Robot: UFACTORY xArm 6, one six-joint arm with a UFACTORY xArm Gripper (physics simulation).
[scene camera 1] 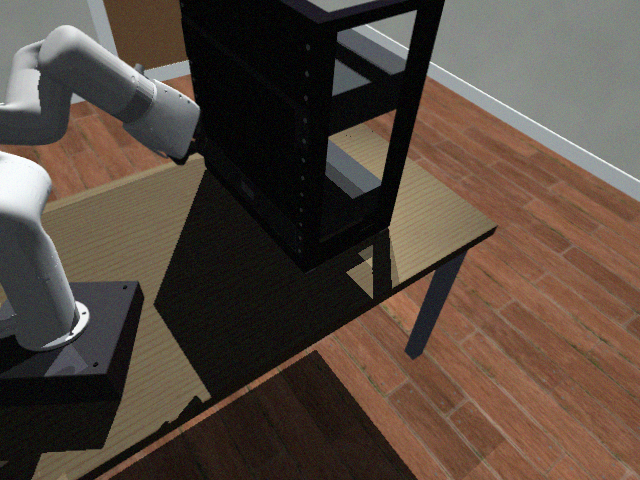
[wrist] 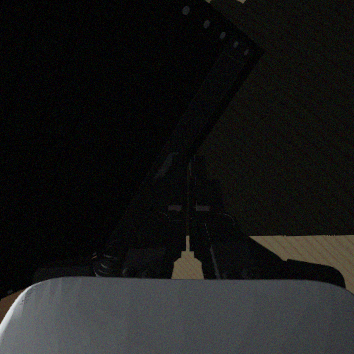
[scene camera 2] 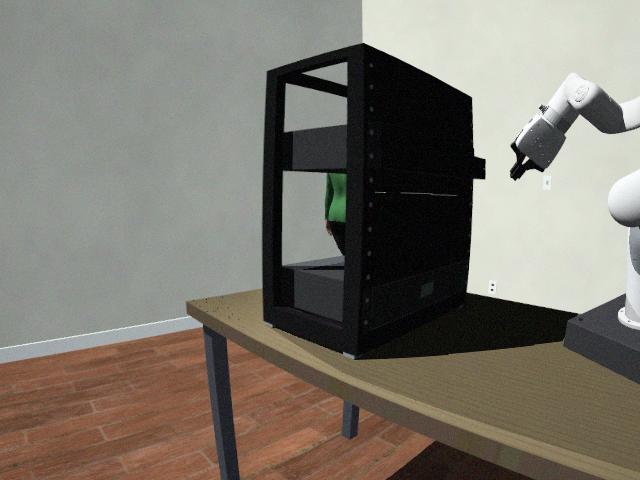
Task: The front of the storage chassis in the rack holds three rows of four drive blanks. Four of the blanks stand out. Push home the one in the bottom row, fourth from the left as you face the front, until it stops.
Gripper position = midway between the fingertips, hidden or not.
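Observation:
A black rack is part of what I see: it is visible in scene camera 2 (scene camera 2: 406, 263), in scene camera 1 (scene camera 1: 273, 88) and also in the wrist view (wrist: 102, 102). My gripper is visible too. I find the gripper in scene camera 1 (scene camera 1: 215, 153), in scene camera 2 (scene camera 2: 512, 177) and in the wrist view (wrist: 187, 177).

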